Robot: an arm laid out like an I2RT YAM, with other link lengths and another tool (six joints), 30 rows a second.
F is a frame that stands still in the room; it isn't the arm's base.
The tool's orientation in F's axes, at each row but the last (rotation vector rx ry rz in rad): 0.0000 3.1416 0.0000; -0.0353 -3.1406 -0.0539; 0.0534 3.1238 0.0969; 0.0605 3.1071 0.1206; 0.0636 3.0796 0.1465; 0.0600 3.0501 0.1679; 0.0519 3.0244 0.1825; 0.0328 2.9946 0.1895
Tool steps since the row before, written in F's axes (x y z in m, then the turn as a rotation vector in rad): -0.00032 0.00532 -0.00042 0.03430 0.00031 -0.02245; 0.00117 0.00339 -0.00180 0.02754 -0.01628 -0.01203; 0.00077 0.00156 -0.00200 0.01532 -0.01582 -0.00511; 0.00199 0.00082 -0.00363 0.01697 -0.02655 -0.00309; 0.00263 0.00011 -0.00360 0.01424 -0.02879 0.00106; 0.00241 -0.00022 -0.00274 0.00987 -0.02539 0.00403; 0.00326 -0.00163 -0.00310 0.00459 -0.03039 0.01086; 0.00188 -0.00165 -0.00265 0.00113 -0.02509 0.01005
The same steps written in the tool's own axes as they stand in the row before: 0.00032 0.00532 0.00042 -0.03430 0.00031 0.02245; -0.00109 0.00335 0.00192 -0.02791 -0.01606 0.01147; -0.00069 0.00146 0.00211 -0.01578 -0.01558 0.00438; -0.00185 0.00061 0.00375 -0.01792 -0.02605 0.00160; -0.00242 -0.00014 0.00375 -0.01553 -0.02799 -0.00290; -0.00218 -0.00044 0.00290 -0.01128 -0.02443 -0.00586; -0.00297 -0.00191 0.00323 -0.00698 -0.02870 -0.01378; -0.00154 -0.00195 0.00266 -0.00328 -0.02359 -0.01282
